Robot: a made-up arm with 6 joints. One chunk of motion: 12 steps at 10 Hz.
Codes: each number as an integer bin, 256 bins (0 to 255) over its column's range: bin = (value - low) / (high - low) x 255, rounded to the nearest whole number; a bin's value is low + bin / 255 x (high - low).
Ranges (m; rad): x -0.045..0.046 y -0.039..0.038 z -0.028..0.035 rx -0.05..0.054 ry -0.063..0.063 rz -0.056..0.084
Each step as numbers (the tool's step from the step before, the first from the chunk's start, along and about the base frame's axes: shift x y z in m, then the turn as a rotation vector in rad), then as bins.
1 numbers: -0.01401 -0.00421 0.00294 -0.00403 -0.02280 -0.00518
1 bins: 87 115 125 113 81 93
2 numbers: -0.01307 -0.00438 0.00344 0.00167 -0.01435 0.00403
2 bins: 89 115 127 127 98 109
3 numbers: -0.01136 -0.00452 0.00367 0.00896 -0.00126 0.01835
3 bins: 94 114 128 145 125 135
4 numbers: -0.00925 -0.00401 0.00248 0.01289 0.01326 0.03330
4 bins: 100 116 123 154 154 163
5 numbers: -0.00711 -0.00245 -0.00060 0.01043 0.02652 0.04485
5 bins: 106 121 111 148 181 184
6 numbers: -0.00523 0.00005 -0.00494 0.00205 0.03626 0.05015
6 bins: 111 129 93 128 201 193
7 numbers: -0.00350 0.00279 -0.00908 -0.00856 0.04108 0.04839
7 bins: 116 138 77 102 211 190
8 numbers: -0.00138 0.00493 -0.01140 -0.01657 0.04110 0.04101
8 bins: 122 145 67 82 211 177
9 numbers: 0.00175 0.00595 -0.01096 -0.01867 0.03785 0.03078
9 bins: 131 149 69 77 204 158
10 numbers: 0.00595 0.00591 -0.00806 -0.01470 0.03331 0.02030
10 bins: 143 149 81 87 195 139
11 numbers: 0.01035 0.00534 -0.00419 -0.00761 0.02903 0.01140
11 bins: 155 147 96 104 186 123
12 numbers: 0.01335 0.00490 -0.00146 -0.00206 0.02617 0.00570
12 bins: 164 145 107 118 180 112
